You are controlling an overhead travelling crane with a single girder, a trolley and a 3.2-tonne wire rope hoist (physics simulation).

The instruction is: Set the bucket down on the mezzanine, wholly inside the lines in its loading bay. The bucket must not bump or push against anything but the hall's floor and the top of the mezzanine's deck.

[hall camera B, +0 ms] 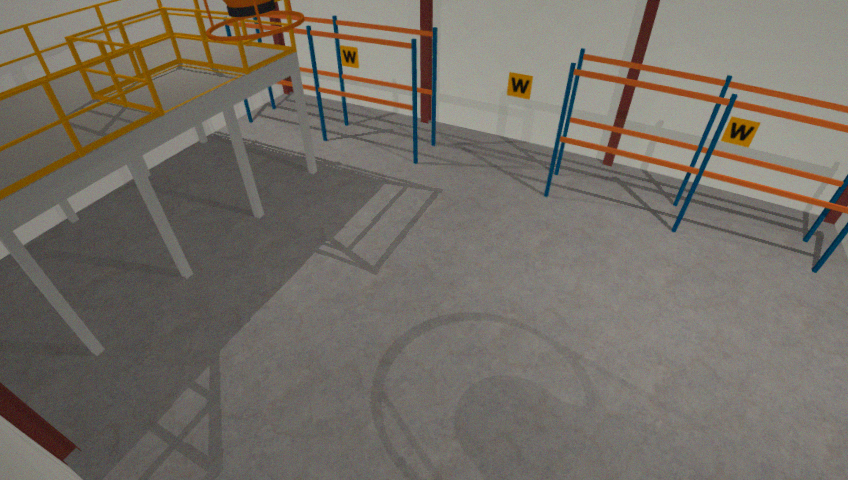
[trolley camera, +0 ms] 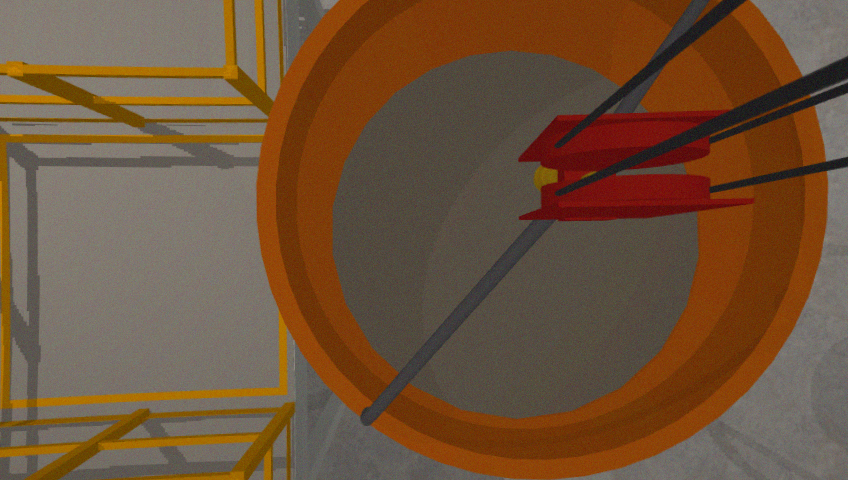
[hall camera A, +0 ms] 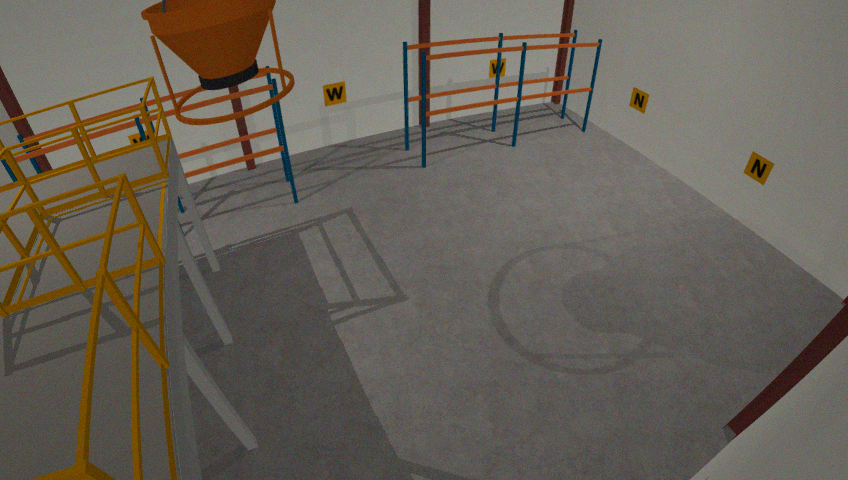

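Note:
The orange bucket hangs upright in the air, its round foot ring lowest. My gripper, the hook under the red block, holds the bucket by its grey bail; the hook's tip is hidden. The mezzanine deck is at the left in all views. Yellow lines mark its loading bay at the deck edge, directly left of the bucket in the trolley view. The bucket's rim there covers part of the deck edge. The foot ring's exact height above the deck is unclear.
Yellow railings flank the loading bay on two sides. Blue and orange racks stand along the wall. Dark red columns rise behind them. The bucket's shadow falls on the hall floor.

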